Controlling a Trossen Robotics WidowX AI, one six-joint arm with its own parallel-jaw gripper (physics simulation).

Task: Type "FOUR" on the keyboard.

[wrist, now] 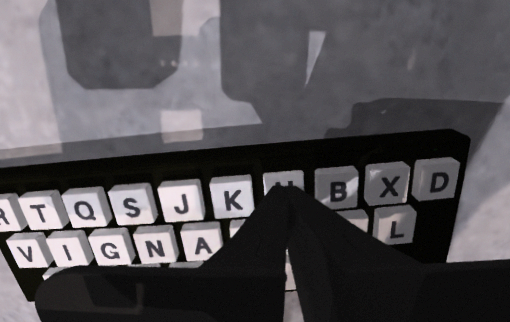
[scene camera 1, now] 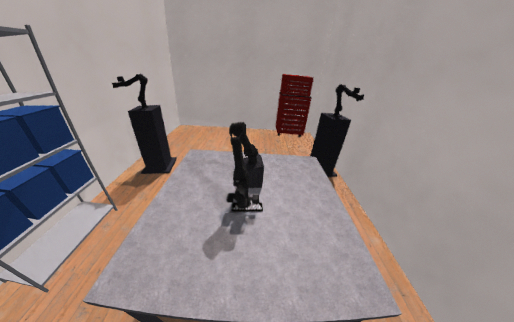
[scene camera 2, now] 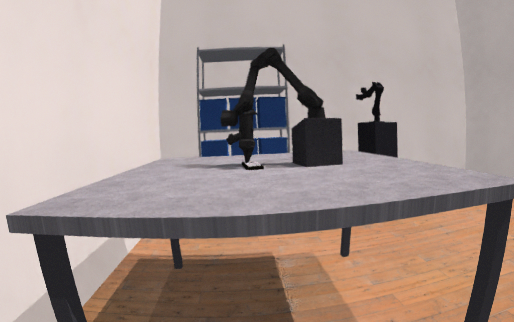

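Seen in the pictures: gripper, fingertip midpoint: (wrist: 283, 197) (scene camera 1: 243, 208); arm's base, origin of the base link: (scene camera 1: 253, 161) (scene camera 2: 317, 122).
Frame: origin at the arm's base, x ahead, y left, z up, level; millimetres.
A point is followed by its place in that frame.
Note:
A black keyboard (scene camera 1: 256, 208) {x 296, y -15, z -159 mm} (scene camera 2: 256, 167) {x 275, y 26, z -165 mm} (wrist: 452, 145) {x 291, y -160, z -162 mm} with white letter keys lies on the grey table (scene camera 1: 300, 260) {x 642, y 146, z -173 mm} (scene camera 2: 150, 200) {x 620, y 415, z -173 mm}. My gripper (scene camera 2: 247, 161) {x 284, y -97, z -161 mm} (wrist: 283, 197) {x 284, y -97, z -161 mm} points down with its fingertips together, shut and empty. In the wrist view the tips are over the U key (wrist: 283, 176) {x 292, y -99, z -161 mm}, between the K key (wrist: 231, 197) {x 289, y -80, z -157 mm} and the B key (wrist: 337, 189) {x 285, y -116, z -157 mm}. They hide most of its letter. Whether they touch or press it cannot be told. The R key (wrist: 5, 216) {x 296, y 7, z -157 mm} shows at the left edge. The F and O keys cannot be made out; the fingers cover much of the lower rows.
The arm's black base block (scene camera 1: 255, 172) {x 86, y 5, z -34 mm} (scene camera 2: 317, 142) {x 38, y 65, z -81 mm} stands on the table behind the keyboard. Off the table are two pedestals (scene camera 1: 149, 137) (scene camera 1: 330, 140) with other arms, a red cabinet (scene camera 1: 295, 107) and a shelf rack (scene camera 1: 47, 65) (scene camera 2: 225, 55) with blue bins.

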